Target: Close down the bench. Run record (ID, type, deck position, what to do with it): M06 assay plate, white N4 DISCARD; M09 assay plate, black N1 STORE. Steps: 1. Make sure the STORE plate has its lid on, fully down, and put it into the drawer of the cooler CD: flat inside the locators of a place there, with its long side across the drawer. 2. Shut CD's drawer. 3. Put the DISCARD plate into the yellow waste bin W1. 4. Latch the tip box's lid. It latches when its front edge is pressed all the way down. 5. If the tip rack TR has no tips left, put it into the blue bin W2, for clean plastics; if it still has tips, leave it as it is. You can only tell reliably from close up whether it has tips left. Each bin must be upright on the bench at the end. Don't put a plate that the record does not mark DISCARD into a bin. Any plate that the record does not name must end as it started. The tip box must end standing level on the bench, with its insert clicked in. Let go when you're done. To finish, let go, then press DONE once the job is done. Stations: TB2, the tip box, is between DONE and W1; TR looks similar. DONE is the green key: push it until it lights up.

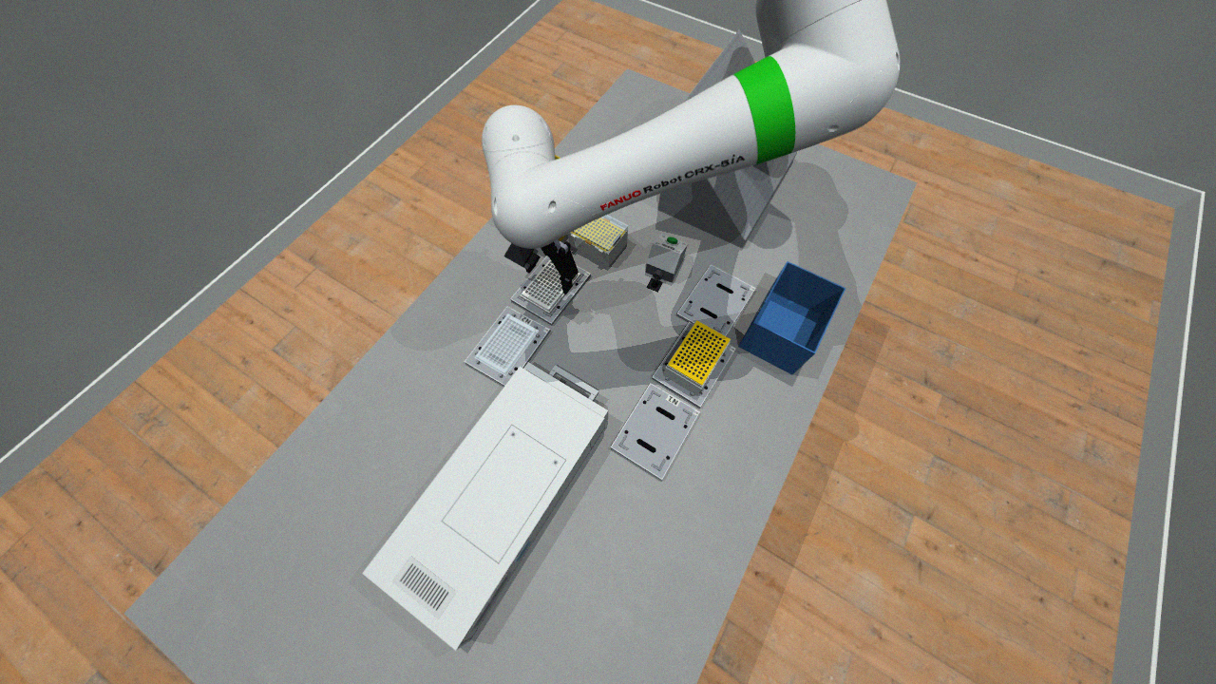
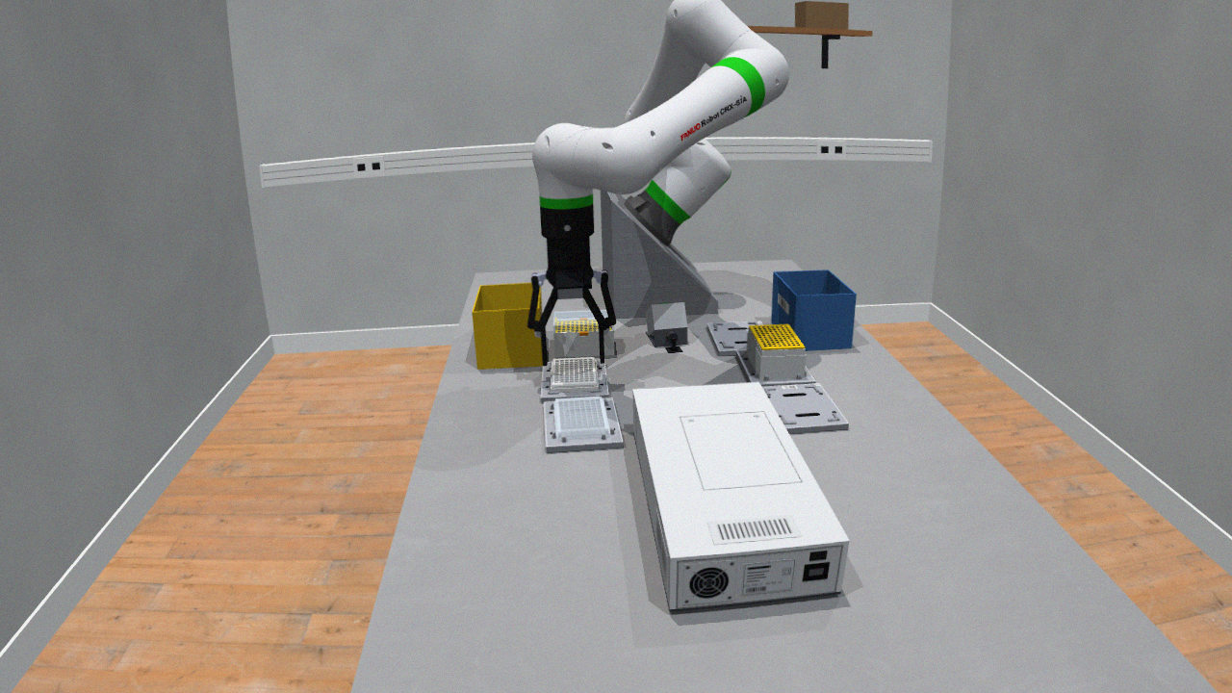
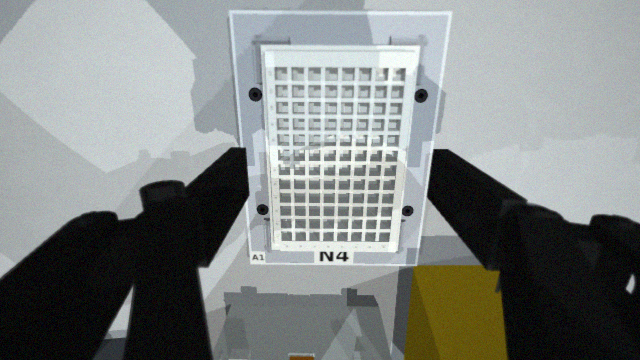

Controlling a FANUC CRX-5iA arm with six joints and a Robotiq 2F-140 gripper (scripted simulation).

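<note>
The white assay plate is 5 cm below my hand. Also, from my hand: nest N4: 6 cm below; tip box lid: 17 cm behind, 3 cm to the left, 1 cm below; yellow bin W1: 18 cm behind, 12 cm to the right, 3 cm below.
</note>
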